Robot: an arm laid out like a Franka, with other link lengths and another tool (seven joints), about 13 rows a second.
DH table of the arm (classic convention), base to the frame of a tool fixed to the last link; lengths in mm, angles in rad. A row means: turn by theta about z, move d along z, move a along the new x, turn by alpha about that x. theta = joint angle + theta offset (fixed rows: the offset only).
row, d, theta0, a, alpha
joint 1, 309.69, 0, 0, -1.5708
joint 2, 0, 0, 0, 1.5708
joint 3, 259.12, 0, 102.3, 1.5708
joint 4, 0, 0, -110.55, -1.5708
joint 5, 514.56, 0, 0, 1.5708
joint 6, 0, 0, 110, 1.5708
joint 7, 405.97, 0.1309, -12.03, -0.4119
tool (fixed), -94.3, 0, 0, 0
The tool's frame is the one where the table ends.
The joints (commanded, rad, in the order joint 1, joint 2, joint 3, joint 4, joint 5, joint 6, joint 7), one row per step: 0.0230 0.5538 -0.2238 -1.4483 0.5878 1.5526 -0.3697; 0.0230 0.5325 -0.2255 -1.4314 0.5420 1.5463 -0.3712; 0.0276 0.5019 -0.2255 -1.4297 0.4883 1.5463 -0.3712; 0.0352 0.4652 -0.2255 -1.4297 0.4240 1.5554 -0.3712; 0.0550 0.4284 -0.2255 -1.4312 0.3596 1.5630 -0.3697; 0.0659 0.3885 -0.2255 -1.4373 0.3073 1.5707 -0.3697; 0.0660 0.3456 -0.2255 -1.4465 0.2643 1.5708 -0.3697; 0.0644 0.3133 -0.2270 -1.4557 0.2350 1.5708 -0.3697
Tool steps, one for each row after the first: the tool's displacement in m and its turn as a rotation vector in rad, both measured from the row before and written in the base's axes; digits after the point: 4 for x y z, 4 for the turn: 0.0032 -0.0123 0.0172 -0.0418 -0.0241 0.0220; 0.0004 -0.0107 0.0156 -0.0486 -0.0216 0.0239; 0.0026 -0.0128 0.0182 -0.0611 -0.0325 0.0255; 0.0017 -0.0041 0.0186 -0.0610 -0.0303 0.0349; 0.0018 -0.0075 0.0208 -0.0482 -0.0325 0.0221; -0.0008 -0.0124 0.0226 -0.0372 -0.0270 0.0091; -0.0016 -0.0109 0.0162 -0.0253 -0.0185 0.0022
